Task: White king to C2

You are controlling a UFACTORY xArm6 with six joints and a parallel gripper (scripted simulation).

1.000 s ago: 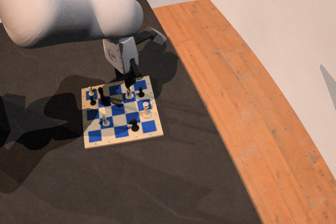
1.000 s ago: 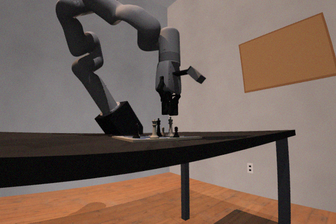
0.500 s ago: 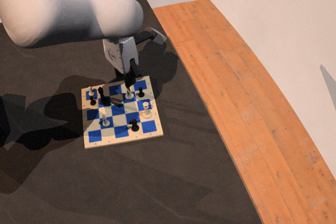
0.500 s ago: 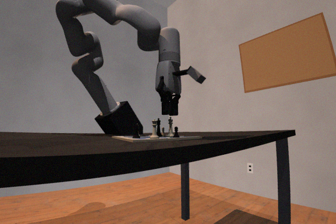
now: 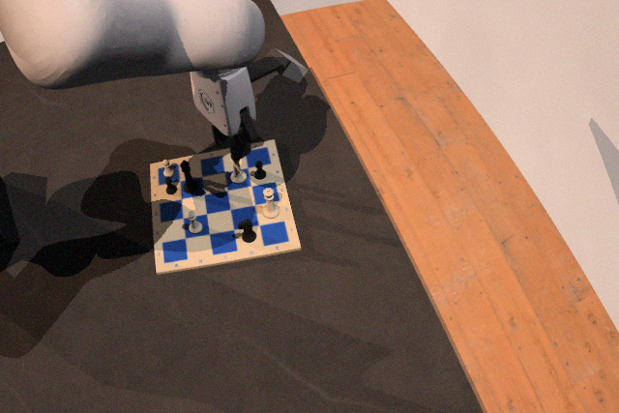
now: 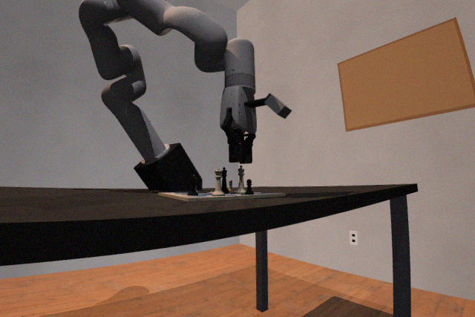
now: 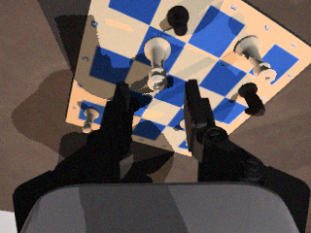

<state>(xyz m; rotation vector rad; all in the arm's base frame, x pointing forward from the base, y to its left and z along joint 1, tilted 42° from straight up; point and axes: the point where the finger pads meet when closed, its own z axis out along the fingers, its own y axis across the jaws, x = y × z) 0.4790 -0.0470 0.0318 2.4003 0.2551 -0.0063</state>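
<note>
Now: hand 6 cm above the white king. Also, from my hand: white pawn: 10 cm behind, 8 cm below, 7 cm to the left; then chessboard: 9 cm below, 5 cm behind, 3 cm to the right; then white queen: 9 cm to the right, 6 cm below, 1 cm ahead.
</note>
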